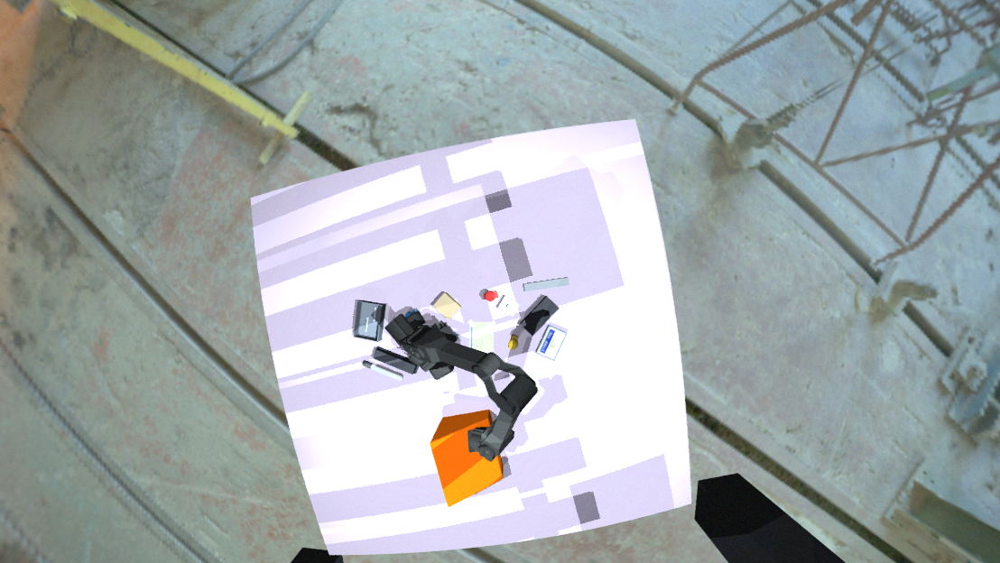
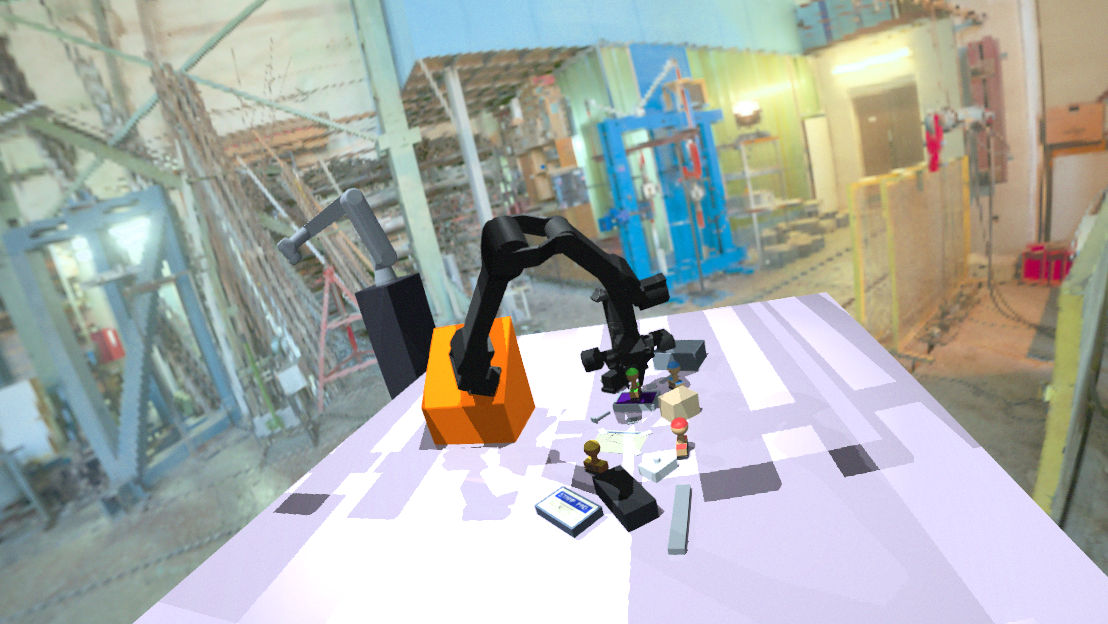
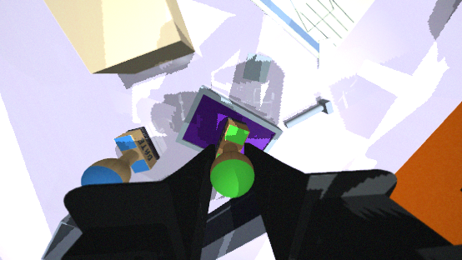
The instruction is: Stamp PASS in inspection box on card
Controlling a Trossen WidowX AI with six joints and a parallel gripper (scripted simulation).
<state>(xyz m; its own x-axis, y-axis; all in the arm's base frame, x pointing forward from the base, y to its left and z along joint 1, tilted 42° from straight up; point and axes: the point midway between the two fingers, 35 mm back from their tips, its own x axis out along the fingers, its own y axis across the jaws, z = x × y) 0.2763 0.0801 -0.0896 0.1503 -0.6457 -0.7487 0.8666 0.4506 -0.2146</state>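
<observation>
The green-knobbed stamp is right at my gripper tip. Round my gripper tip: purple ink pad: 40 mm below; tan block: 100 mm ahead, 50 mm to the right, 20 mm below; blue-knobbed stamp: 80 mm ahead, 60 mm to the left, 20 mm below.
</observation>
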